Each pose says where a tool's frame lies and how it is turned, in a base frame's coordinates. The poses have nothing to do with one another.
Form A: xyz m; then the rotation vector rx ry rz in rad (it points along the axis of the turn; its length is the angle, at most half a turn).
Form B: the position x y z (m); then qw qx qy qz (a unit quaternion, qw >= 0). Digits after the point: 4 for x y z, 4 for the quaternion.
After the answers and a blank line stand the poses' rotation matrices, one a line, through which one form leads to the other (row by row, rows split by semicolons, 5 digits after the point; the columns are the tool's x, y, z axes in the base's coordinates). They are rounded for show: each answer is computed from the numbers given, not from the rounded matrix.
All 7 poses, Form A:
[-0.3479, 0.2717, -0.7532, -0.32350, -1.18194, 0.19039]
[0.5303, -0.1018, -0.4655, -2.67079, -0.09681, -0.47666]
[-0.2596, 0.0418, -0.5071, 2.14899, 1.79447, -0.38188]
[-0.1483, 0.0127, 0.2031, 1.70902, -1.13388, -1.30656]
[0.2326, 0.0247, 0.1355, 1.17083, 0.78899, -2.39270]
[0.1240, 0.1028, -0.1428, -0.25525, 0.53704, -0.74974]
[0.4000, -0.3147, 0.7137, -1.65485, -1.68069, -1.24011]
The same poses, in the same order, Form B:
[-0.3479, 0.2717, -0.7532, 0.8138, -0.1516, -0.5538, 0.0892]
[0.5303, -0.1018, -0.4655, 0.2118, -0.9615, -0.0349, -0.1716]
[-0.2596, 0.0418, -0.5071, 0.1573, 0.7511, 0.6272, -0.1335]
[-0.1483, 0.0127, 0.2031, 0.3475, 0.6590, -0.4372, -0.5038]
[0.2326, 0.0247, 0.1355, 0.1807, 0.4145, 0.2793, -0.8471]
[0.1240, 0.1028, -0.1428, 0.8877, -0.1228, 0.2584, -0.3607]
[0.4000, -0.3147, 0.7137, 0.2361, -0.6034, -0.6129, -0.4522]

0.37064 0.02269 -0.92850; 0.31311 0.93813 0.14792; 0.87441 -0.34554 0.34061
0.93868 0.13972 0.31522; -0.00568 -0.90784 0.41929; 0.34475 -0.39537 -0.85137
0.17771 0.98408 -0.00314; 0.90008 -0.16383 -0.40374; -0.39783 0.06892 -0.91487
0.11005 -0.22610 -0.96787; -0.92639 -0.37616 -0.01746; -0.36013 0.89854 -0.25085
-0.59108 0.53769 -0.60127; -0.07458 -0.77866 -0.62300; -0.80316 -0.32340 0.50034
0.60621 0.57698 0.54736; -0.70391 0.70958 0.03162; -0.37015 -0.40446 0.83630
-0.16019 0.95323 0.25631; 0.52608 -0.13726 0.83928; 0.83521 0.26928 -0.47949

